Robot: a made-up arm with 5 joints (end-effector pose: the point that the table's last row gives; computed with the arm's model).
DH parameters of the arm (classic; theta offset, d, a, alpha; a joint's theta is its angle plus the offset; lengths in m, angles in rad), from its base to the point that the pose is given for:
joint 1: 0 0.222 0.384 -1.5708
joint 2: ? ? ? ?
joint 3: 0 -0.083 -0.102 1.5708
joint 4: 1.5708 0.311 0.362 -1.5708
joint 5: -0.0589 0 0.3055 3.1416
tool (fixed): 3.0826 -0.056 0 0
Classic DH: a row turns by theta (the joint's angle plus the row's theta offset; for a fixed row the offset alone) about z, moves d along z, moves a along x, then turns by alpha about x.
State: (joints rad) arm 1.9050 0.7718 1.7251 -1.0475 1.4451
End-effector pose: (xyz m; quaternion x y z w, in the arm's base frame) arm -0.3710 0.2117 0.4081 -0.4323 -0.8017 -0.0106 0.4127
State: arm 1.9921 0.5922 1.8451 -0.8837 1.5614
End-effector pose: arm -0.2923 0.1529 0.4002 -0.2363 -0.8551 -0.0177 0.4611
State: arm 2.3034 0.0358 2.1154 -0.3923 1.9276
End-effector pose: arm -0.1465 0.1368 0.3856 0.3551 -0.7874 -0.0622 0.5001
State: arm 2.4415 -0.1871 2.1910 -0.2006 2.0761
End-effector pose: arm -0.1358 0.1403 0.3981 0.5517 -0.6760 -0.0853 0.4811
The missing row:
joint 2: -1.5708 0.05 0.115 1.5708
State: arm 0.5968 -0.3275 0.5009 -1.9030 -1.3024
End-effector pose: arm 0.4535 -0.0931 0.9270 0.1349 0.6820 0.4262 0.5788
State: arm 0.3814 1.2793 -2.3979 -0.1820 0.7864
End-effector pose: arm 0.2304 0.2685 0.7308 0.5295 0.6405 -0.5304 0.1673
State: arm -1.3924 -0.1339 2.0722 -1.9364 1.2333
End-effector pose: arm 0.4836 -0.5115 0.2139 0.4060 -0.4332 0.4945 0.6348
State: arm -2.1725 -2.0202 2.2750 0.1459 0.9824
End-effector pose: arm -0.2365 -0.1909 -0.3215 0.6529 0.0060 0.1919 0.7327
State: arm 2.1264 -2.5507 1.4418 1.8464 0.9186
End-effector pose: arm 0.4520 0.3753 0.2893 -0.5774 0.6482 0.4379 0.2339
